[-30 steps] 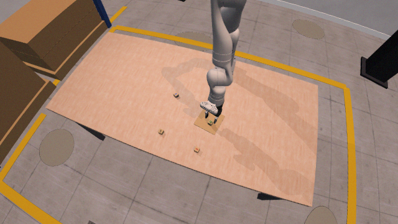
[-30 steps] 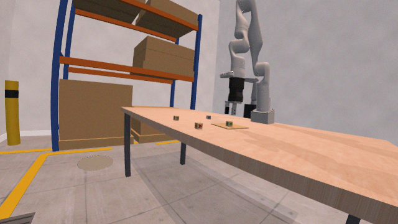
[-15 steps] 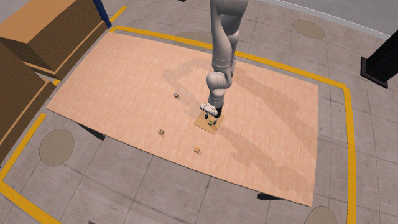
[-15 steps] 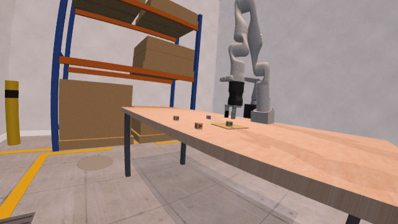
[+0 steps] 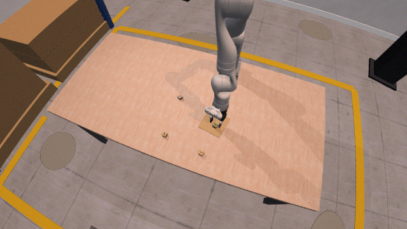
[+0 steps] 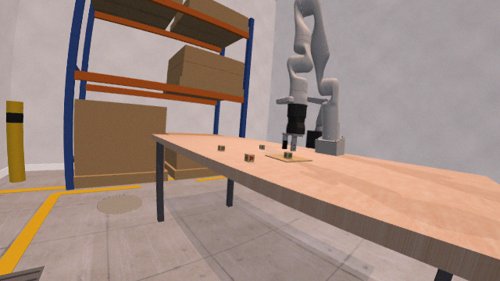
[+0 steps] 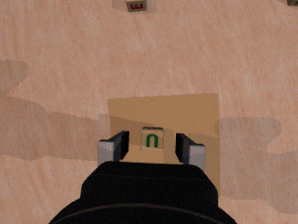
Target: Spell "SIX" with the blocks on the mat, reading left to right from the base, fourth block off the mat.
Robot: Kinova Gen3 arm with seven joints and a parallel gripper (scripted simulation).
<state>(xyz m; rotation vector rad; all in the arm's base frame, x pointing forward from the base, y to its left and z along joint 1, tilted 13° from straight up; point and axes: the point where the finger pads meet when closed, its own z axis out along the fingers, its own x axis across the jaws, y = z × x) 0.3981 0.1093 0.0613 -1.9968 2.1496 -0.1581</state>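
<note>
My hand is 2 cm past the tan mat, 2 cm to the left of it and 5 cm above it. The rest, counted from my hand: block (18 cm ahead, 2 cm to the left, 4 cm below).
</note>
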